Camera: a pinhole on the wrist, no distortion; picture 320 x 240 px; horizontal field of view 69.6 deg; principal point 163.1 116.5 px. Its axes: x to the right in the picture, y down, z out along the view. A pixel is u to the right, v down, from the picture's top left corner.
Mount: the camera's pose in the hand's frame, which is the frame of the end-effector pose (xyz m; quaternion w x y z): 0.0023 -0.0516 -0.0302 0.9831 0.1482 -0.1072 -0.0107
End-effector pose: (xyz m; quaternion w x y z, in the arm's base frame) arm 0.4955 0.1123 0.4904 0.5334 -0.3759 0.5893 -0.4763
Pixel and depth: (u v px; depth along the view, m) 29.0 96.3 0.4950
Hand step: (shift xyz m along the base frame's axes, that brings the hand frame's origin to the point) 0.3970 0.2502 0.3250
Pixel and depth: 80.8 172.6 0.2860
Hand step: 0.2524 0.0975 0.1085
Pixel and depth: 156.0 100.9 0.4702
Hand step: 0.3934 -0.0142 0.2484
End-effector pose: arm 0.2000 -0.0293 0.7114 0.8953 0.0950 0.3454 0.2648
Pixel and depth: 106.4 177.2 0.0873
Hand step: 0.0344 -0.0648 0.0422
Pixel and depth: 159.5 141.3 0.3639
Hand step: 0.2118 -0.1401 0.2419
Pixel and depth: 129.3 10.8 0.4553
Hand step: 0.2704 -0.4007 0.1933
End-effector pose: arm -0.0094 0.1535 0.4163 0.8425 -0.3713 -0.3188 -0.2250
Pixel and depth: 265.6 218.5 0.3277
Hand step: -0.0875 0.2481 0.2404
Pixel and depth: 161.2 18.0 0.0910
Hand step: -0.0990 -0.0360 0.0656
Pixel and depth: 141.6 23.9 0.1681
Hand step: -0.1729 -0.0157 0.0990
